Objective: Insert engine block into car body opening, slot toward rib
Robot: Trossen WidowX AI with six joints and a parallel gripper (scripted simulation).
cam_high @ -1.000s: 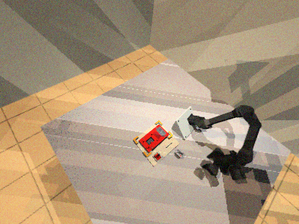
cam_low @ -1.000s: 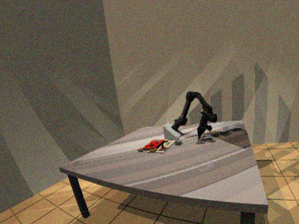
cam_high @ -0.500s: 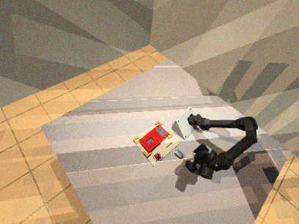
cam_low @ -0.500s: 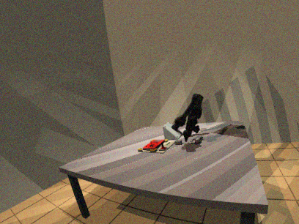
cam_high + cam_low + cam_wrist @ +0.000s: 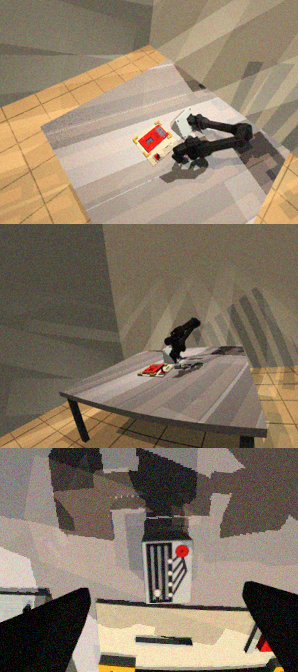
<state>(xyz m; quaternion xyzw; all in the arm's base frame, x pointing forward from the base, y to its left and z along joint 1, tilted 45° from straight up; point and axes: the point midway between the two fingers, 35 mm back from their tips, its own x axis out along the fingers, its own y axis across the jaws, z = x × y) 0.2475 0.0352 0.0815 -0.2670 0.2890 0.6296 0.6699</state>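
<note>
Now: the engine block 4 cm below my gripper tip.
</note>
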